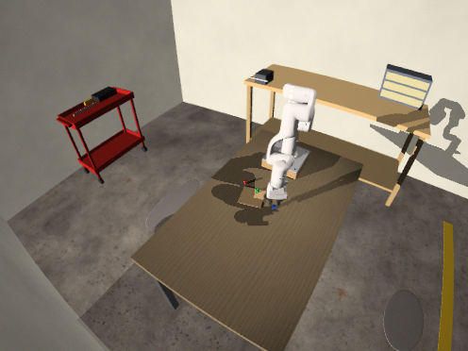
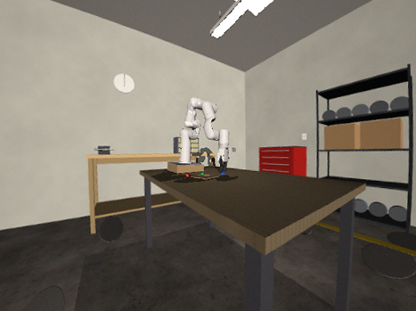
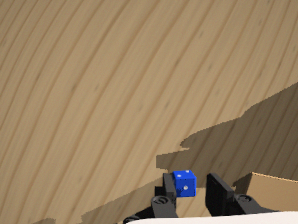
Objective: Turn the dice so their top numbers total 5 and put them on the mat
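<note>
Now: the blue die 40 mm below my hand. The rest, counted from my hand: tan mat (30 mm behind, 150 mm to the right, 40 mm below); red die (130 mm behind, 230 mm to the right, 40 mm below); green die (80 mm behind, 130 mm to the right, 30 mm below).
</note>
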